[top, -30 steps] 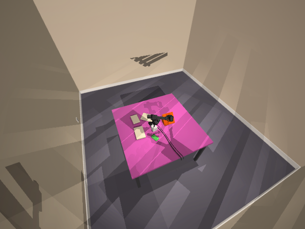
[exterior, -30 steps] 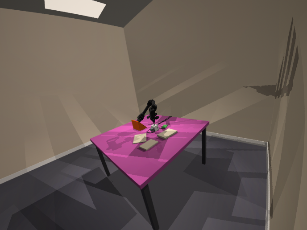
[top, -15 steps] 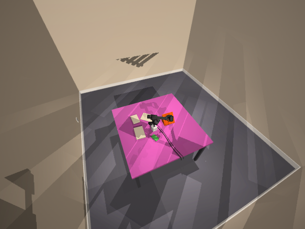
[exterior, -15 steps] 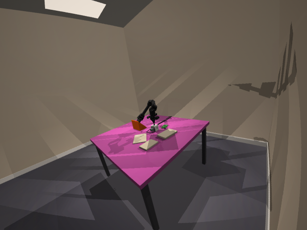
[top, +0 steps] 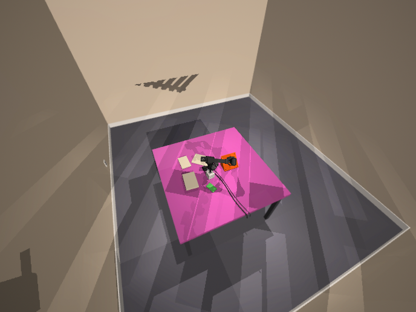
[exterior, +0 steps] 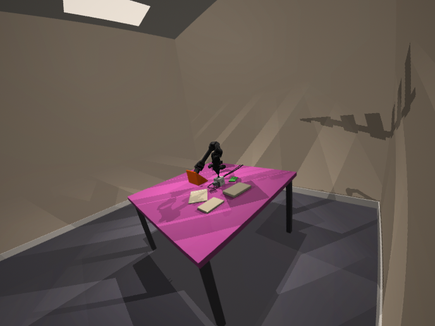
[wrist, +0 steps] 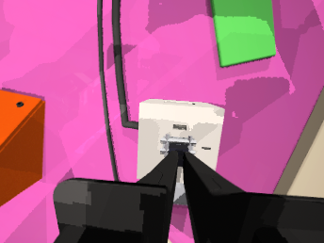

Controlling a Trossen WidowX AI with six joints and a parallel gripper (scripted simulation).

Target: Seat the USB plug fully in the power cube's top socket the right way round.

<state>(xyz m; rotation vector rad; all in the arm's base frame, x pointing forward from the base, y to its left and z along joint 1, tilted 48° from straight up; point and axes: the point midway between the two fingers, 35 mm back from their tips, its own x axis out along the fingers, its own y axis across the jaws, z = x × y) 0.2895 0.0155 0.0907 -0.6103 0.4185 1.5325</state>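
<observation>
Right now the dark USB plug is 20 mm below my gripper tip. From my gripper tip the other things lie so: green block: 50 mm ahead, 150 mm to the left, 100 mm below.
</observation>
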